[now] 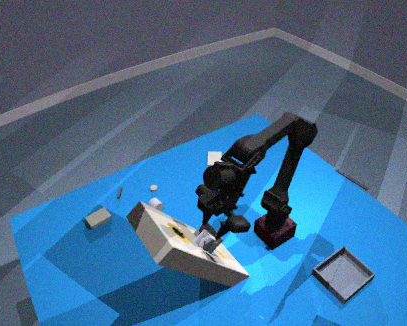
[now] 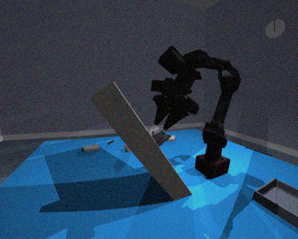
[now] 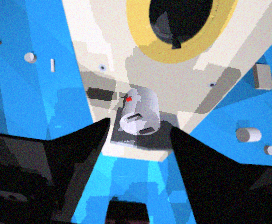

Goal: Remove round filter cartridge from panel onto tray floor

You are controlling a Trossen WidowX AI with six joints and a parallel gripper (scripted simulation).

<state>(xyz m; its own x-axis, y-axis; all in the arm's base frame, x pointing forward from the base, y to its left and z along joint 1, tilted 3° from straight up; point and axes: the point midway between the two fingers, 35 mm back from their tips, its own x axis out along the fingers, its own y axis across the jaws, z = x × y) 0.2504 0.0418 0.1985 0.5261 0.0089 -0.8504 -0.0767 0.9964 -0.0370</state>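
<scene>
Right now my gripper tip is 10 mm short of the white round filter cartridge and 20 mm above it. From my gripper tip the other things lie so: beige service panel 60 mm ahead, 10 mm to the right, 40 mm below; then grey tray 360 mm behind, 240 mm to the left, 220 mm below.
</scene>
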